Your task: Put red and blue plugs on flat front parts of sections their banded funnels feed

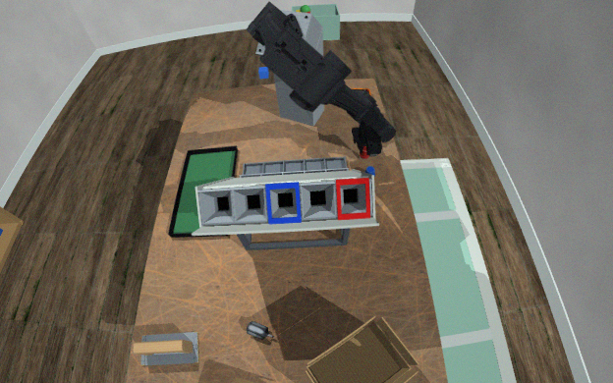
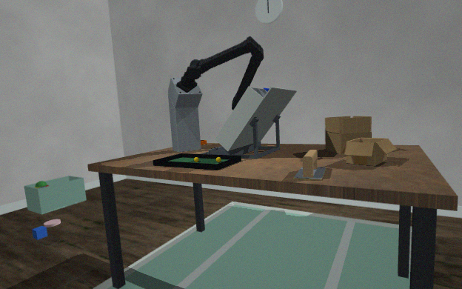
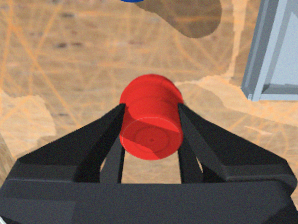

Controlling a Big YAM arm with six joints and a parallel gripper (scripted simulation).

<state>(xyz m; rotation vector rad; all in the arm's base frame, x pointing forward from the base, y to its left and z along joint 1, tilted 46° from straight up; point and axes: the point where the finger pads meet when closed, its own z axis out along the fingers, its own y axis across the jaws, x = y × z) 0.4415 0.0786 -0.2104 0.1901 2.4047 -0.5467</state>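
Right now the blue plug is 70 mm ahead of my hand, 20 mm to the right of it and 30 mm below it. From my hand the other things lie so: cover 120 mm ahead, 320 mm to the right, 160 mm above; then green marble tray 110 mm behind, 590 mm to the right, 40 mm below; then red plug 10 mm below.
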